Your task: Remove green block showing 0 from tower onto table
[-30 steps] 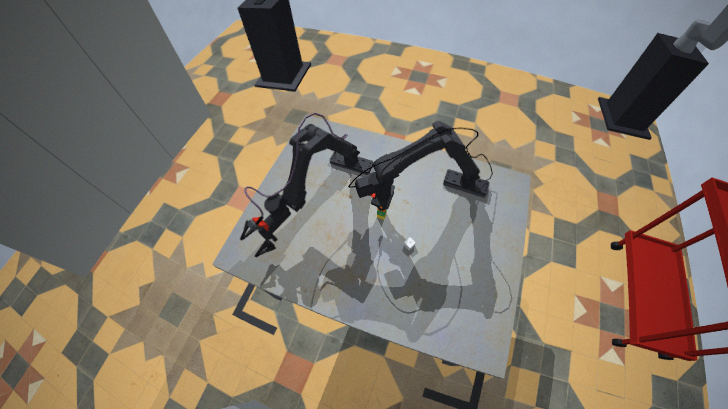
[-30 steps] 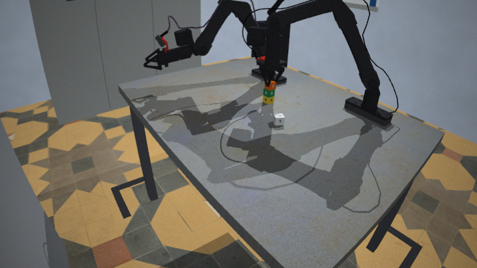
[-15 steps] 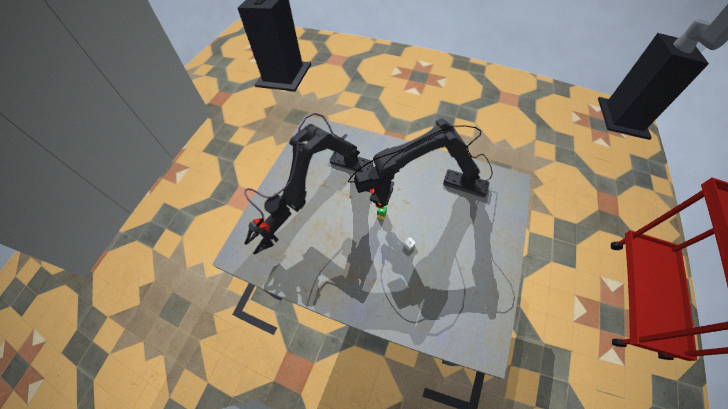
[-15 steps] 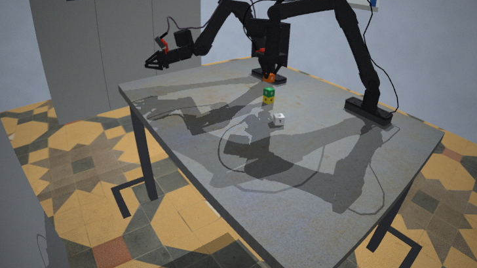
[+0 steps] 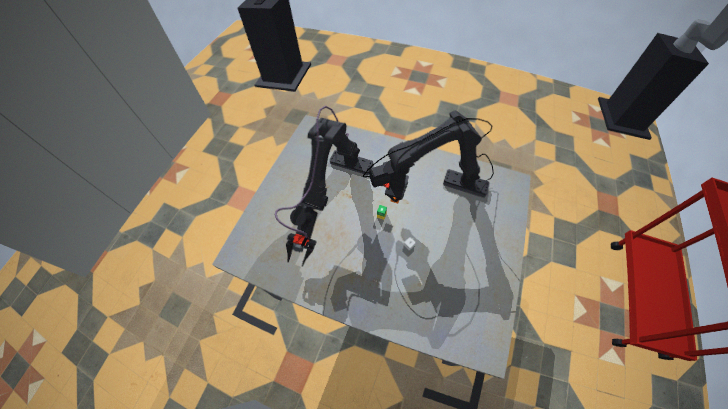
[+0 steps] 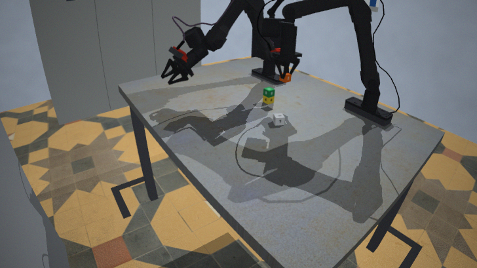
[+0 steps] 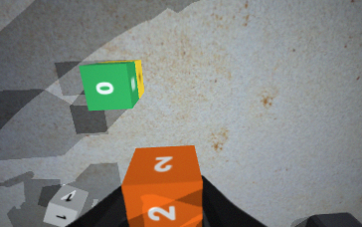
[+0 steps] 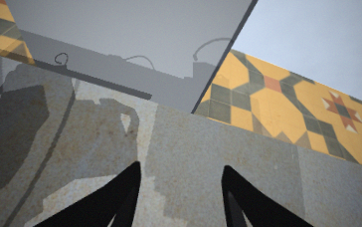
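Now: the green block showing 0 31 cm behind my right hand, 25 cm to the left of it and 6 cm below it. Also, from my right hand: yellow block: 31 cm behind, 25 cm to the left, 9 cm below; orange block showing 2: 35 cm behind, 30 cm to the left, 1 cm above.
Right now my left hand is 100 mm above the yellow block, 50 mm to the left of it and 40 mm short of it. Also, from my left hand: green block showing 0: 70 mm below, 50 mm to the right, 40 mm ahead; orange block showing 2: 10 mm below.
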